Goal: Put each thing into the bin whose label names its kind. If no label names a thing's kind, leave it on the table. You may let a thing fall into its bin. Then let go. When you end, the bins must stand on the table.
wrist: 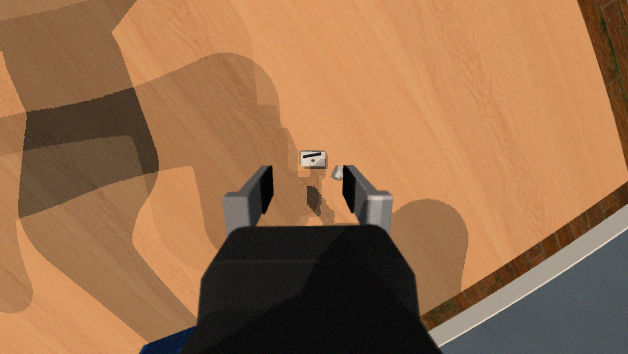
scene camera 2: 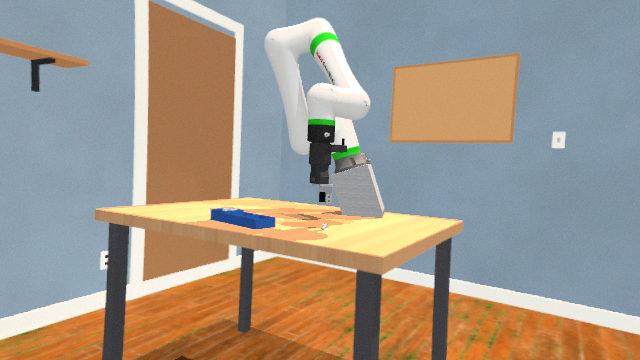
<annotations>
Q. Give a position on a blue three-part bin tray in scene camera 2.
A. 238,217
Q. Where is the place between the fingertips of my gripper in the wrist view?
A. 307,179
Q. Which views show my gripper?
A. The wrist view and scene camera 2: all of them.
</annotations>
